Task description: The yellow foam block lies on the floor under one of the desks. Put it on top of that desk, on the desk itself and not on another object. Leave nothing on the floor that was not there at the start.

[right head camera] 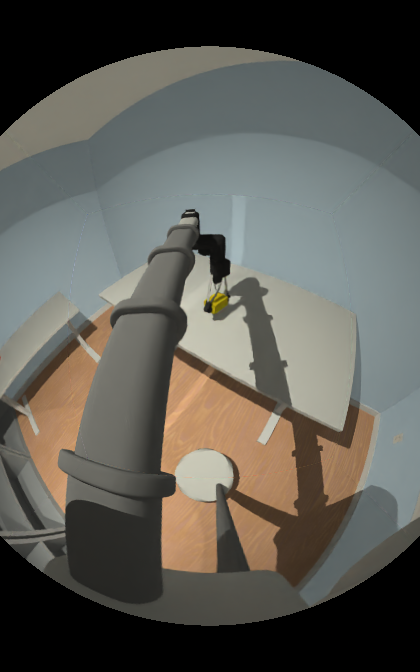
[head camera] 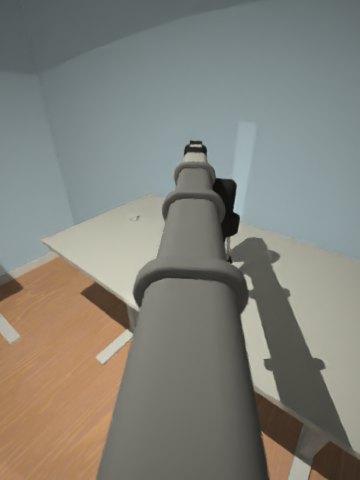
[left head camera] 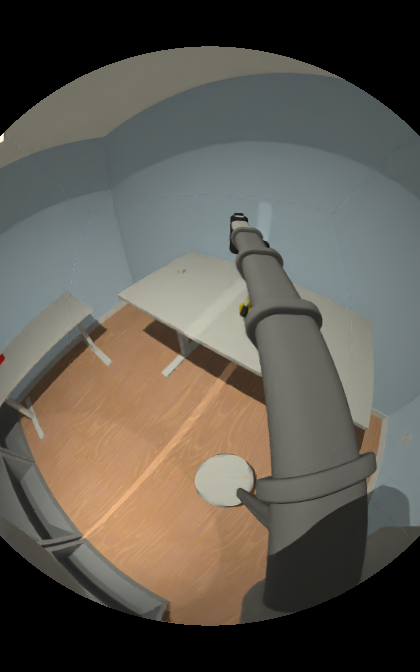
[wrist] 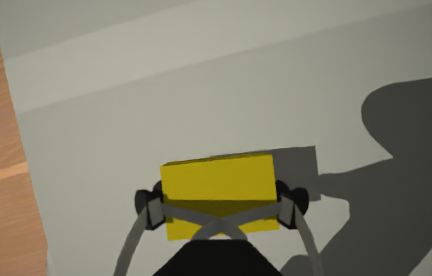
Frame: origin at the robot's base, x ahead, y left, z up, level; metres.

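Seen in the pictures: gripper, between the fingertips: [wrist: 221, 195].
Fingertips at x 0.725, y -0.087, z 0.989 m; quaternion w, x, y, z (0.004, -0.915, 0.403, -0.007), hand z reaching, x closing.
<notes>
Pixels of each thing's middle, then the offset from my fingertips to it. Level surfaces: height alone.
- yellow foam block, middle of its body: [wrist: 219, 192] dx +0.004, dy +0.006, dz +0.019 m
- large pale desk, height of its surface: dz -0.066 m
- small light object, middle of its body: [head camera: 133, 217] dx +0.507, dy +0.410, dz -0.054 m
The yellow foam block [wrist: 220, 182] [right head camera: 218, 303] [left head camera: 245, 306] is between the two fingertips of my gripper [wrist: 221, 195] [right head camera: 217, 301], which is shut on it. The block is over the top of the large pale desk [wrist: 100, 150] [right head camera: 310, 350] [left head camera: 155, 295] [head camera: 100, 240], inside its front edge. In the wrist view its shadow falls on the desk top to the right of the block, offset from it, so the block looks held a little above the surface. In the head camera view the arm hides the block.
A small light object [head camera: 134, 218] [left head camera: 181, 271] lies near the desk's left end. A second desk [left head camera: 45, 325] stands at the left with a red object [left head camera: 1, 359]. A round white disc [left head camera: 220, 480] [right head camera: 200, 475] is near the robot. Grey open bins [left head camera: 105, 580] stand at the left. Walls are behind the desk.
</notes>
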